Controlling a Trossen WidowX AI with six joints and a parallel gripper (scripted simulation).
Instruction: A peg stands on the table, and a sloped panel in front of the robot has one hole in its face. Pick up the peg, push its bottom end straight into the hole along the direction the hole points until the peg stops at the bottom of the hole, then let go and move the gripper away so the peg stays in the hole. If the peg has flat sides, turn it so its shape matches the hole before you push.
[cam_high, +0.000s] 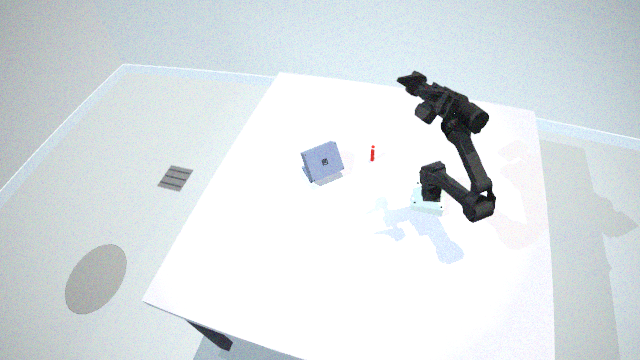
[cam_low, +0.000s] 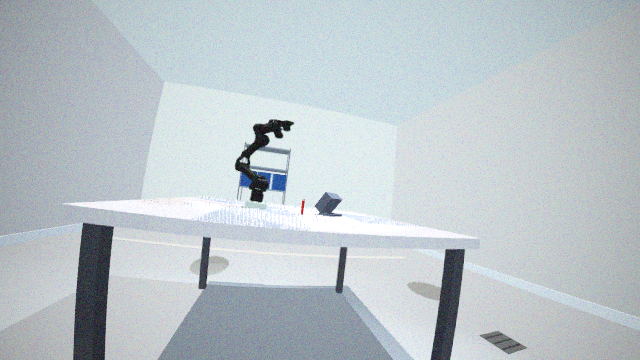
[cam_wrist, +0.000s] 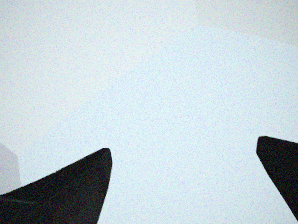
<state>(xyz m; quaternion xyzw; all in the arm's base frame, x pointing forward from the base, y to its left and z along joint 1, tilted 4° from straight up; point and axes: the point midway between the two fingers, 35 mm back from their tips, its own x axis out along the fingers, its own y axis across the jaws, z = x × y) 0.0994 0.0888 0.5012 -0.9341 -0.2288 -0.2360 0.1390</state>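
Now: the red peg 500 mm below my gripper tip, 250 mm to the right of it and 80 mm ahead of it. Round my gripper tip: sloped grey-blue panel: 480 mm below, 260 mm ahead, 160 mm to the right.
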